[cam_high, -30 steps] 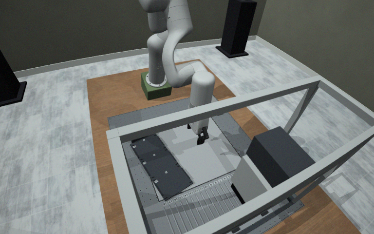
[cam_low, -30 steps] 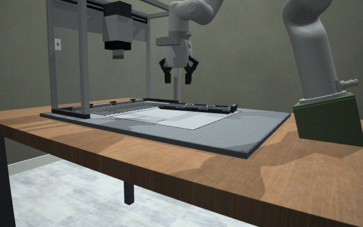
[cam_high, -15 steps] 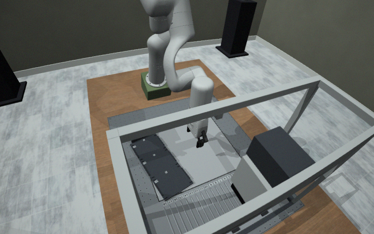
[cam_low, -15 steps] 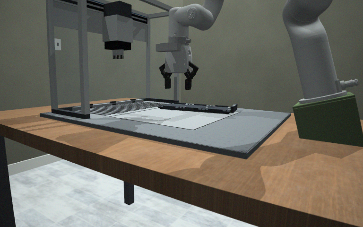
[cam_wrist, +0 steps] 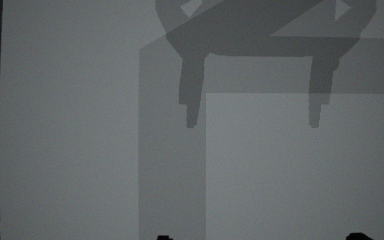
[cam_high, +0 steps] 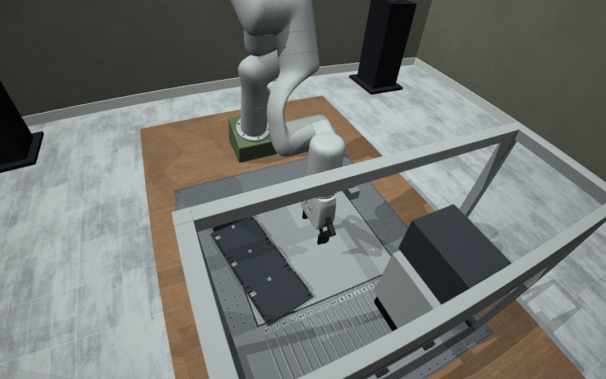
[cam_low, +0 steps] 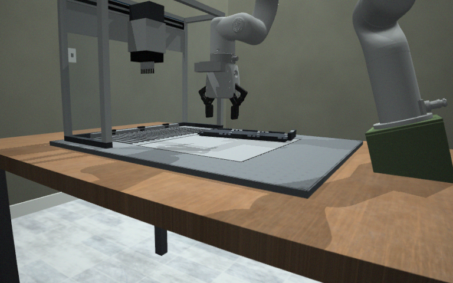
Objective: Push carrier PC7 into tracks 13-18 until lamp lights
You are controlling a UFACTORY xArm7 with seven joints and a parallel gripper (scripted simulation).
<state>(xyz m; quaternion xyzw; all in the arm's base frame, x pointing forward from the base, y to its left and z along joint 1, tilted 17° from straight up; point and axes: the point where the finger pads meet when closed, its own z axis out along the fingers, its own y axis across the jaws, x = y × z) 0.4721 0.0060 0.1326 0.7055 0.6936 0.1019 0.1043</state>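
My gripper is now 17 cm to the left of the carrier PC7 and 7 cm above it.
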